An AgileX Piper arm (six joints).
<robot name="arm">
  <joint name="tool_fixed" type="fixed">
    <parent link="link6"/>
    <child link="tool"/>
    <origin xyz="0 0 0" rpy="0 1.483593 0"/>
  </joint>
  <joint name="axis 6" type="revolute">
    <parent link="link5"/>
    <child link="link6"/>
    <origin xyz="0.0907 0 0.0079"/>
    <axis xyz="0.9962 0 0.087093"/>
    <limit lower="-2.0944" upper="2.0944"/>
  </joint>
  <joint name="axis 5" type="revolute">
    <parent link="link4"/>
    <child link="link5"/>
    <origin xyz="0 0 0"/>
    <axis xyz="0 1 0"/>
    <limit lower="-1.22" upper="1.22"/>
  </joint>
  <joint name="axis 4" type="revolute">
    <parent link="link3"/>
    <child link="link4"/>
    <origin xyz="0.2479 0 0.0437"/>
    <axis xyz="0.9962 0 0.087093"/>
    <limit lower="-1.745" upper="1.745"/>
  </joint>
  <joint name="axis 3" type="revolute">
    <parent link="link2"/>
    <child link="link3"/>
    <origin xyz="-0.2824 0 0.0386"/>
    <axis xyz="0 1 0"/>
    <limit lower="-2.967" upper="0"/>
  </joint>
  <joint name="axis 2" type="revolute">
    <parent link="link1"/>
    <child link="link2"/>
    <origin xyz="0 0 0"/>
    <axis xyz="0 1 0"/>
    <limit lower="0" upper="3.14"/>
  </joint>
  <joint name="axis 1" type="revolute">
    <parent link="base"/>
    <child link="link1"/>
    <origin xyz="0 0 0.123"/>
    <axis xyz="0 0 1"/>
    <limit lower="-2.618" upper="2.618"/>
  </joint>
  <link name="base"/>
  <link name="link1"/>
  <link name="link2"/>
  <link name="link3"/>
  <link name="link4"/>
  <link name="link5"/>
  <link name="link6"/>
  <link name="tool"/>
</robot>
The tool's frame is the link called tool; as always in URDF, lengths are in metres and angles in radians.
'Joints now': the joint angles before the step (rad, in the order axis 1, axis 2, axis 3, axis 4, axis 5, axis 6). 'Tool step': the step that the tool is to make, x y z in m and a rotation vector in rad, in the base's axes. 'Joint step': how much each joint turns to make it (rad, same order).
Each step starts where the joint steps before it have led.
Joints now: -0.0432 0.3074 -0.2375 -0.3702 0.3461 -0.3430
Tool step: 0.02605 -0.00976 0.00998 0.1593 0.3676 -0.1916
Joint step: 0.0001 0.2834 -0.1807 0.0108 0.3211 0.1579
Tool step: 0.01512 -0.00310 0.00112 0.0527 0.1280 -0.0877
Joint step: -0.0001 0.1273 -0.0663 -0.0029 0.0935 0.0792
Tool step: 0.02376 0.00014 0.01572 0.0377 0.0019 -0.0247
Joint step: -0.0001 0.1098 -0.0999 0.0201 0.0005 0.0286
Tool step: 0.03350 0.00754 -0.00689 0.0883 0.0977 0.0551
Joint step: 0.0001 0.1720 -0.0739 0.1449 -0.0156 -0.1013
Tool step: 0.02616 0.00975 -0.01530 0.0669 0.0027 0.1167
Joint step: 0.0000 0.1187 -0.0087 0.1742 -0.1185 -0.1883
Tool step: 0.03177 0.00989 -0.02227 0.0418 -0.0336 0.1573
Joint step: 0.0000 0.1524 -0.0068 0.2701 -0.1601 -0.3466
